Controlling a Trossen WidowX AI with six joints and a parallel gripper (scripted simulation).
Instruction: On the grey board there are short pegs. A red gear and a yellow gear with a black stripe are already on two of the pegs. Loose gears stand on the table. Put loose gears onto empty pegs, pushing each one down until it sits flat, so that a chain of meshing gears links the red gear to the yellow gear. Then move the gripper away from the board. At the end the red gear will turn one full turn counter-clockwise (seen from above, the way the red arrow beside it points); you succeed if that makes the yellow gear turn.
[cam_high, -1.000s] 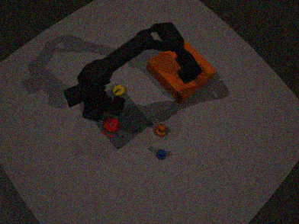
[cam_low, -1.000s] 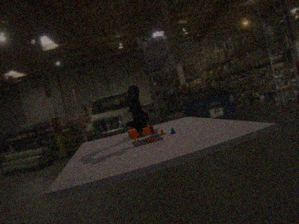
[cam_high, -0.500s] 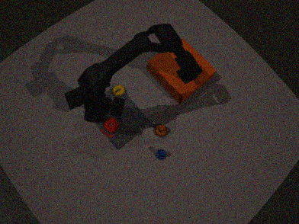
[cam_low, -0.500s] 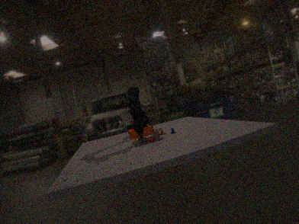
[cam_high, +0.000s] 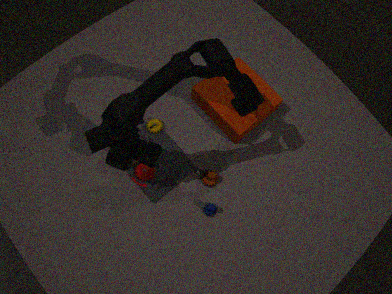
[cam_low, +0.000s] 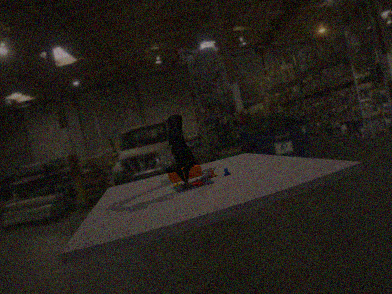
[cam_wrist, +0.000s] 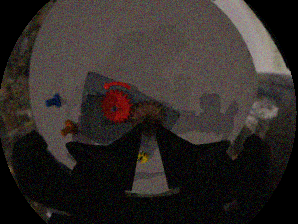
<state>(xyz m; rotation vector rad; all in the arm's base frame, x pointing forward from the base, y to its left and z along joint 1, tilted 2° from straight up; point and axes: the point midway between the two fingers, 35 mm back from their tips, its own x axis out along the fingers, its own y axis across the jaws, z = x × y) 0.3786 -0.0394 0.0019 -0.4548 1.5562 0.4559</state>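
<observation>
The brown gear lies 10 mm below my gripper tip. Round my gripper tip: orange gear: 180 mm behind, 170 mm to the left, 30 mm below; then blue gear: 250 mm to the left, 120 mm behind, 30 mm below; then red gear: 60 mm to the left, 30 mm below, 20 mm behind.
</observation>
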